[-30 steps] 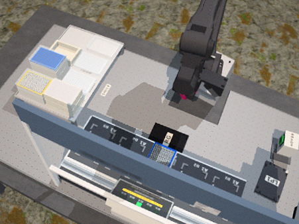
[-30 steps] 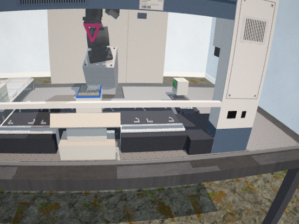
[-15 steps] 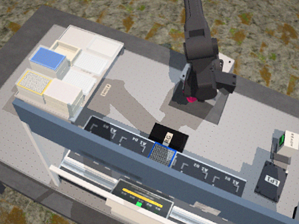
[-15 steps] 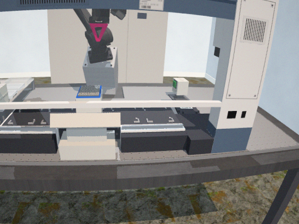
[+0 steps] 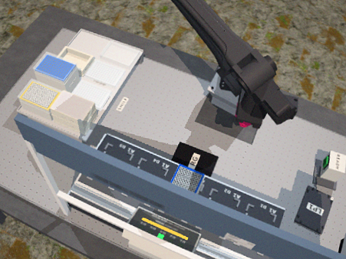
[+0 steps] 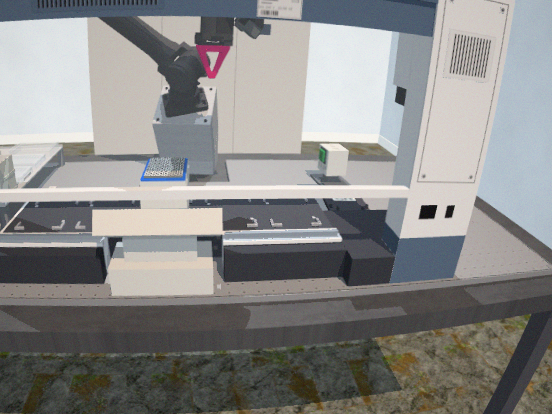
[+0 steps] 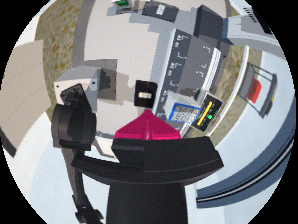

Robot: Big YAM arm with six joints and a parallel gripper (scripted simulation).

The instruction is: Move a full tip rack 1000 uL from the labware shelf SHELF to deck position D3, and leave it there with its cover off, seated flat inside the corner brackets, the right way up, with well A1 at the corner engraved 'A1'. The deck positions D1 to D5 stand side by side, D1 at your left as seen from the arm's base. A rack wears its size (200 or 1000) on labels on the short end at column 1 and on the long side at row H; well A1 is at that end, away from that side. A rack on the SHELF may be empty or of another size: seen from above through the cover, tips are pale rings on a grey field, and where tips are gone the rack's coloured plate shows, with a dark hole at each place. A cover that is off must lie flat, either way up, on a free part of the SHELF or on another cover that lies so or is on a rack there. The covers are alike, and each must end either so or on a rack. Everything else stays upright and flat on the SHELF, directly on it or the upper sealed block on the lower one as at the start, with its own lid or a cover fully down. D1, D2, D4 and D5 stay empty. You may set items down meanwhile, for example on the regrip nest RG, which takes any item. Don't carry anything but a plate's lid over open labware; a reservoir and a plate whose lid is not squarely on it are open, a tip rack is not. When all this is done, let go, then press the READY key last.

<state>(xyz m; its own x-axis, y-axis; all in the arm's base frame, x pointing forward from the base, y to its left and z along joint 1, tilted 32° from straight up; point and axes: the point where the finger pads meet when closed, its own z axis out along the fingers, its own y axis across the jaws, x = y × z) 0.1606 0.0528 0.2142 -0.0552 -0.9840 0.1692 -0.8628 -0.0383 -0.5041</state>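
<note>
My hand is 70 mm past the ready key box, 350 mm to the right of it and 240 mm above it. Round my hand: pale sealed block (60 mm behind, 530 mm to the right, 190 mm below); blue-framed tip rack (130 mm ahead, 130 mm to the right, 180 mm below); blue gantry beam (330 mm ahead, 130 mm to the right, 210 mm above).
</note>
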